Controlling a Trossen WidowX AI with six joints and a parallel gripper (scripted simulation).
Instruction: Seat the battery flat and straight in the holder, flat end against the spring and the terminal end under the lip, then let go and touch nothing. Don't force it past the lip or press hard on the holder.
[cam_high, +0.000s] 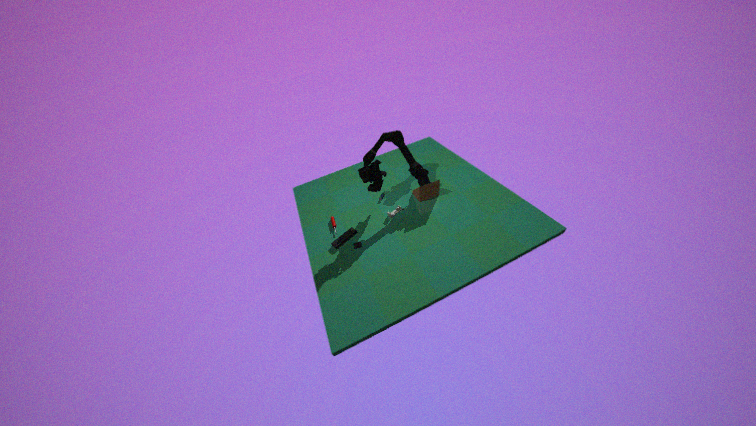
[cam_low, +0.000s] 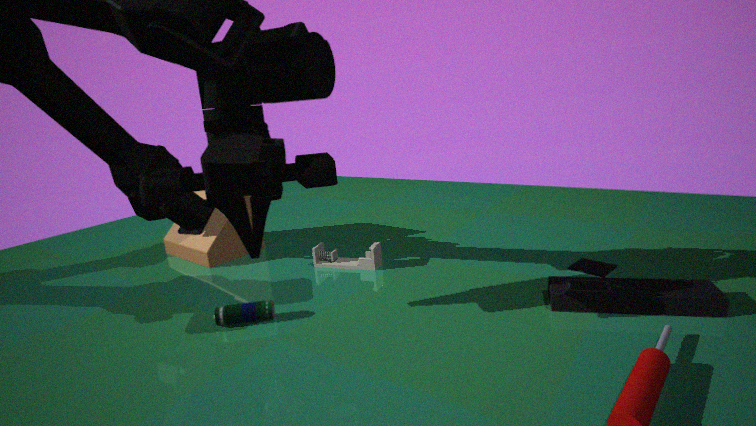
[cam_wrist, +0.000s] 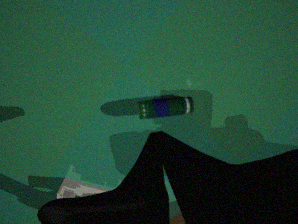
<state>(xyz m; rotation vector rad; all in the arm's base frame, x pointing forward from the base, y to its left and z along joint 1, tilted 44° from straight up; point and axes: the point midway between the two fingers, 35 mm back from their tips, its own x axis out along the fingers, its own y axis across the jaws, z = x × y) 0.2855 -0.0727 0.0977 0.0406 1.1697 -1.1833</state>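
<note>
The battery lies 6 cm below my gripper tip, 2 cm behind it and 1 cm to the right of it. The rest, counted from my gripper tip: red-handled screwdriver (36 cm ahead, 6 cm to the left, 6 cm below); then long black bar (34 cm ahead, 19 cm to the left, 6 cm below); then black tile (29 cm ahead, 28 cm to the left, 7 cm below).
</note>
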